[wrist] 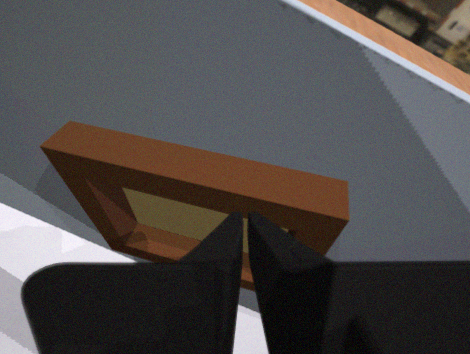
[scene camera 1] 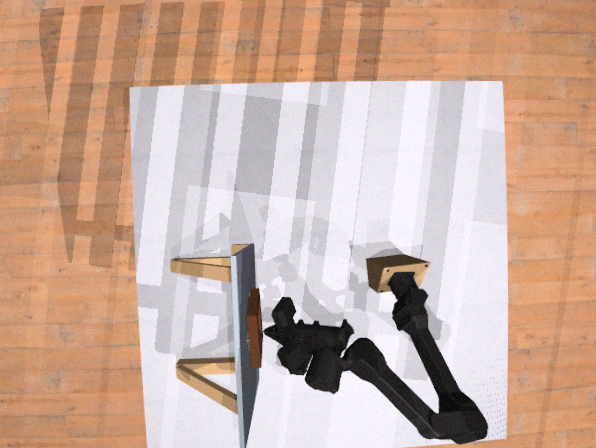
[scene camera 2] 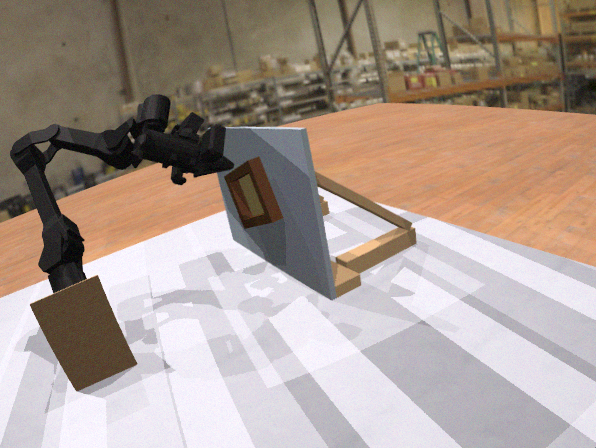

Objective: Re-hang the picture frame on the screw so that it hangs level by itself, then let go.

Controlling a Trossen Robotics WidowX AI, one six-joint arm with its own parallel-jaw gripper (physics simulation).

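Where they show: gripper, between the fingertips: (wrist: 244, 221) (scene camera 1: 264, 331) (scene camera 2: 232, 166); arm's base, origin of its link: (scene camera 1: 400, 278) (scene camera 2: 74, 300).
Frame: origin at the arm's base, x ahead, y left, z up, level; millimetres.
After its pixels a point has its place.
Note:
The brown picture frame (scene camera 1: 254, 340) {x 415, y 144, z 96 mm} (scene camera 2: 269, 192) {x 428, y 51, z 50 mm} (wrist: 200, 162) {x 418, y 147, z 95 mm} is against the front of the upright grey-blue panel (scene camera 1: 242, 390) (scene camera 2: 300, 245) (wrist: 200, 75). It is tilted, not level, in scene view 2. An olive-yellow area shows through its opening. My gripper (scene camera 1: 266, 331) {x 388, y 116, z 107 mm} (scene camera 2: 231, 165) {x 388, y 116, z 107 mm} (wrist: 244, 221) {x 388, y 116, z 107 mm} is shut with nothing between its fingertips, which almost meet. The tips are in front of the frame, by its upper part, and in the wrist view they overlap its opening. Whether they touch the frame cannot be told. The screw does not show in any view.
Wooden braces (scene camera 1: 205, 270) {x 562, y -22, z 26 mm} (scene camera 2: 380, 247) {x 609, y -35, z -110 mm} stand behind the panel. The arm's wooden base block (scene camera 1: 376, 275) {x 61, y 0, z -37 mm} (scene camera 2: 85, 335) {x 0, y -46, z -48 mm} stands on the white table top (scene camera 1: 350, 150) {x 126, y -407, z -144 mm} (scene camera 2: 310, 400) {x 281, y -295, z -144 mm}, which carries striped shadows. The arm bends out to the side between block and panel.

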